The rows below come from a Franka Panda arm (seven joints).
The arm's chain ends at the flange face. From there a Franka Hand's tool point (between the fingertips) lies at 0.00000 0.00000 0.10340 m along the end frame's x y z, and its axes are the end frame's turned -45 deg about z.
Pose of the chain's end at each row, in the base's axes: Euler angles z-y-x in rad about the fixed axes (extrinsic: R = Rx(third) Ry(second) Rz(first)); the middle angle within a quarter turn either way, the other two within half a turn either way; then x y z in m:
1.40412, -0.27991, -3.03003, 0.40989, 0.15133, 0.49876
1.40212, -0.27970, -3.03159, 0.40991, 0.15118, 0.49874
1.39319, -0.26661, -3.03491, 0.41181, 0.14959, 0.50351
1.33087, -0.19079, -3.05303, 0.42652, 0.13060, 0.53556
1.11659, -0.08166, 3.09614, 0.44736, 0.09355, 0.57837
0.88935, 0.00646, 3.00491, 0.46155, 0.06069, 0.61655
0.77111, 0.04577, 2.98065, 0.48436, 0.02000, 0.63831
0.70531, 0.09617, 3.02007, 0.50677, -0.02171, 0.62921
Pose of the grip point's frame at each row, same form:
0.61872, -0.27991, -3.03003, 0.38132, 0.16239, 0.40000
0.61672, -0.27970, -3.03159, 0.38136, 0.16209, 0.39996
0.60779, -0.26661, -3.03491, 0.38457, 0.16021, 0.40433
0.54547, -0.19079, -3.05303, 0.40691, 0.13958, 0.43443
0.33119, -0.08166, 3.09614, 0.43893, 0.08887, 0.47542
0.10395, 0.00646, 3.00491, 0.46222, 0.04660, 0.51412
-0.01429, 0.04577, 2.98065, 0.48909, 0.00345, 0.53635
-0.08009, 0.09617, 3.02007, 0.51670, -0.03419, 0.52705

